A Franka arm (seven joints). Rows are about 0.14 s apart.
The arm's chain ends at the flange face. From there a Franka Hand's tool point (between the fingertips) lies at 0.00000 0.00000 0.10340 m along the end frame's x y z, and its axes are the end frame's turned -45 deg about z.
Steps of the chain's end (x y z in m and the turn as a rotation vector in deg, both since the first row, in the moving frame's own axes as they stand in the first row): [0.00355 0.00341 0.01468 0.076 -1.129 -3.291]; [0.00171 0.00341 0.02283 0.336 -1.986 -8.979]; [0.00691 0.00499 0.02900 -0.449 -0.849 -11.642]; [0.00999 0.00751 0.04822 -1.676 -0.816 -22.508]
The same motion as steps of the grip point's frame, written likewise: [-0.00129 0.00342 0.01466 0.852 -0.745 -3.291]; [-0.00353 0.00083 0.02277 1.642 -1.167 -8.979]; [-0.00034 0.00808 0.02899 0.283 -0.918 -11.642]; [-0.00113 0.01406 0.04817 -0.608 -1.762 -22.508]
